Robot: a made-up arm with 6 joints.
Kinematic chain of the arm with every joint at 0, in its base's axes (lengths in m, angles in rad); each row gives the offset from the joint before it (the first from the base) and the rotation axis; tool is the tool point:
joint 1: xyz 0 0 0.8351 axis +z
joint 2: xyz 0.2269 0 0 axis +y
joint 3: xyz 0 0 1.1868 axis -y
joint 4: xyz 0 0 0.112 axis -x
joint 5: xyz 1.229 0 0 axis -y
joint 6: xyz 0.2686 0 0 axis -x
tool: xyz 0 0 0
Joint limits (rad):
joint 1: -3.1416..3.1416
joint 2: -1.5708..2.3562
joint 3: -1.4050..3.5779
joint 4: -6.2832..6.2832
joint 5: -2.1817..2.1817
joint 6: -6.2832..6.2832
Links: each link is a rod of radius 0.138 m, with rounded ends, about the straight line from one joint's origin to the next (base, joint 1, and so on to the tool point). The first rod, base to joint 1, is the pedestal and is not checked.
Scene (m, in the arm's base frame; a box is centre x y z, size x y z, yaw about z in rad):
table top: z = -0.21
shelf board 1: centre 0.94 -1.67 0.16 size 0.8 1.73 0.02 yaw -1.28
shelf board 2: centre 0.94 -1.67 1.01 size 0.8 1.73 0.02 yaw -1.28
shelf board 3: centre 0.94 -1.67 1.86 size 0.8 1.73 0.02 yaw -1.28
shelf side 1: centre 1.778 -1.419 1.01 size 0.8 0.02 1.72 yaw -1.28
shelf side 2: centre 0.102 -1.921 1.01 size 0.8 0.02 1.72 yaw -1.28
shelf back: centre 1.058 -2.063 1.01 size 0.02 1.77 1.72 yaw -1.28
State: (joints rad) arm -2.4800 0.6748 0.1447 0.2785 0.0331 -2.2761
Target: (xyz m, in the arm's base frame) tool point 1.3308 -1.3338 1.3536
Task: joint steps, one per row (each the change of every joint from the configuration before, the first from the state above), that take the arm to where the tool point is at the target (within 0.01 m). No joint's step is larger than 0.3 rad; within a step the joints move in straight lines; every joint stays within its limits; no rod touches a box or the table.
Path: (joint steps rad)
1: 0.2100 -0.0258 -0.2583 0.0004 -0.1711 0.0967
2: 0.2099 -0.0257 -0.2583 0.0003 -0.1710 0.0968
3: 0.2100 -0.0258 -0.2583 0.0004 -0.1711 0.0967
4: 0.2099 -0.0258 -0.2582 0.0003 -0.1711 0.0968
5: 0.2100 -0.0258 -0.2583 0.0004 -0.1710 0.0967
6: 0.2100 -0.0257 -0.2583 0.0003 -0.1711 0.0968
7: 0.1595 -0.1688 0.1836 0.0000 0.2338 -0.1451
8: 0.1595 -0.1687 0.1836 -0.0001 0.2338 -0.1452
9: 0.1595 -0.1687 0.1836 0.0000 0.2338 -0.1451
10: 0.1595 -0.1688 0.1836 -0.0001 0.2338 -0.1451
11: -0.1026 0.2027 0.2045 0.0018 0.0398 0.0000
12: -0.1026 0.2026 0.2046 0.0018 0.0398 0.0000

